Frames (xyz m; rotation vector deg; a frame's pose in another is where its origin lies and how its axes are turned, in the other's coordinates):
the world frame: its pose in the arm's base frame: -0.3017 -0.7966 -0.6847 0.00 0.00 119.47
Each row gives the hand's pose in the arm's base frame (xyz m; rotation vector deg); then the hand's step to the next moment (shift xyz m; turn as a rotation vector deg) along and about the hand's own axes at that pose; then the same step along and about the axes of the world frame.
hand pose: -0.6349 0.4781 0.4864 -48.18 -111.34 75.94
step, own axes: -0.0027 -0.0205 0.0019 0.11 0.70 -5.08
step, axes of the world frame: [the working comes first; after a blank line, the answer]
step, axes of the arm's base frame: -0.0030 -0.0091 0.0184 4.05 3.04 0.84

-0.0064 0.0071 0.0184 0.65 -5.02 0.84
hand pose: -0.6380 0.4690 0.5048 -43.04 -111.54 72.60
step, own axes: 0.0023 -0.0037 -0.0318 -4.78 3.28 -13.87
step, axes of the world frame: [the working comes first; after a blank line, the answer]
step, axes of the arm's base frame: 0.0236 0.0174 0.0132 14.22 4.88 -0.14

0.0035 -0.0291 0.0132 -2.74 -14.78 -0.14
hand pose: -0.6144 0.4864 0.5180 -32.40 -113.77 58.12
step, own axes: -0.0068 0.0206 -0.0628 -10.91 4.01 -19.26
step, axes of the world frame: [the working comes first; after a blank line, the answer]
step, axes of the arm's base frame: 0.0561 0.0355 0.0015 22.15 3.55 -1.73

0.0033 -0.0663 0.0015 -7.80 -21.03 -1.73
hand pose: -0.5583 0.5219 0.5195 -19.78 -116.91 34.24
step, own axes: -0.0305 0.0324 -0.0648 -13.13 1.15 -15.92
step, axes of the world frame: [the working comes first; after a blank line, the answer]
step, axes of the arm's base frame: 0.0714 0.0307 -0.0116 20.40 -0.81 -3.23

-0.0084 -0.0773 -0.0116 -10.74 -17.36 -3.23
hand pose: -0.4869 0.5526 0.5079 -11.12 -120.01 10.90
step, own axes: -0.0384 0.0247 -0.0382 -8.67 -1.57 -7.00
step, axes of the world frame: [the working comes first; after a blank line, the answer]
step, axes of the arm's base frame: 0.0537 0.0180 -0.0182 10.30 -3.00 -3.40

-0.0108 -0.0556 -0.0182 -7.68 -7.49 -3.40
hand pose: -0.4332 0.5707 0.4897 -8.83 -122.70 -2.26
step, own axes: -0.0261 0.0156 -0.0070 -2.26 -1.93 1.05
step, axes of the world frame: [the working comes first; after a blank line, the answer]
step, axes of the arm's base frame: 0.0218 0.0124 -0.0186 0.10 -2.04 -2.40

0.0000 -0.0251 -0.0186 -1.82 0.92 -2.40
